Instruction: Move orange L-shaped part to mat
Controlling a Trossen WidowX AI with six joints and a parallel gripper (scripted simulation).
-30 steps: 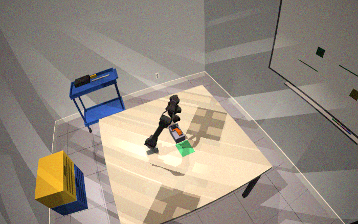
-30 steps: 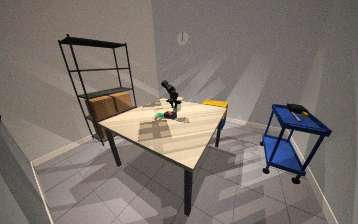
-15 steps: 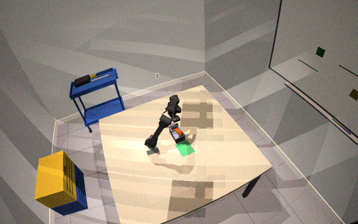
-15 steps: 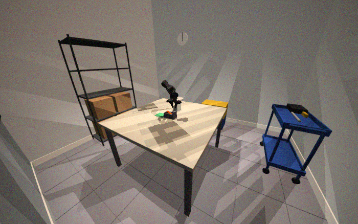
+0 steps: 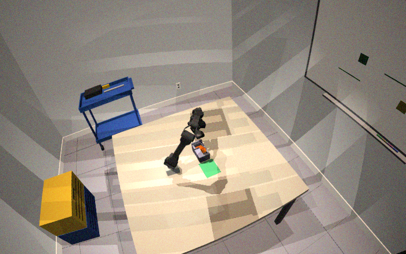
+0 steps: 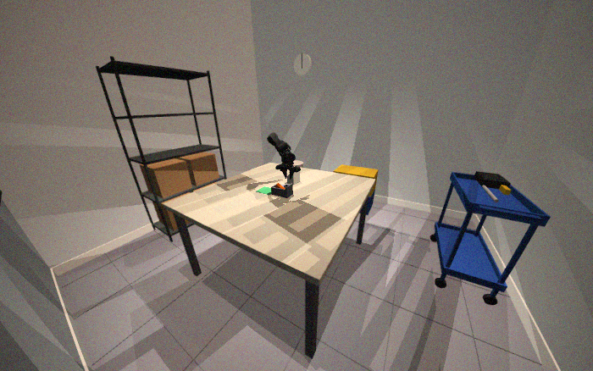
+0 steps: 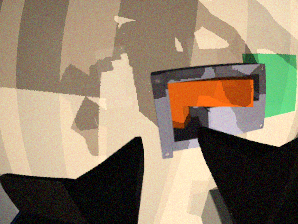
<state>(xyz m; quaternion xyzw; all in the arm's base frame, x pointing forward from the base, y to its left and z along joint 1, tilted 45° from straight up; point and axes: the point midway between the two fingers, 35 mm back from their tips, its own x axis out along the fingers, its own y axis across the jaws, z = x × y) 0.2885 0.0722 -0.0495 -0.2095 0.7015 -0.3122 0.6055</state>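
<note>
My gripper tip is 1 cm past the orange L-shaped part, 4 cm to the left of it and 10 cm above it. Also, from my gripper tip: green mat: 3 cm behind, 22 cm to the right, 16 cm below.
</note>
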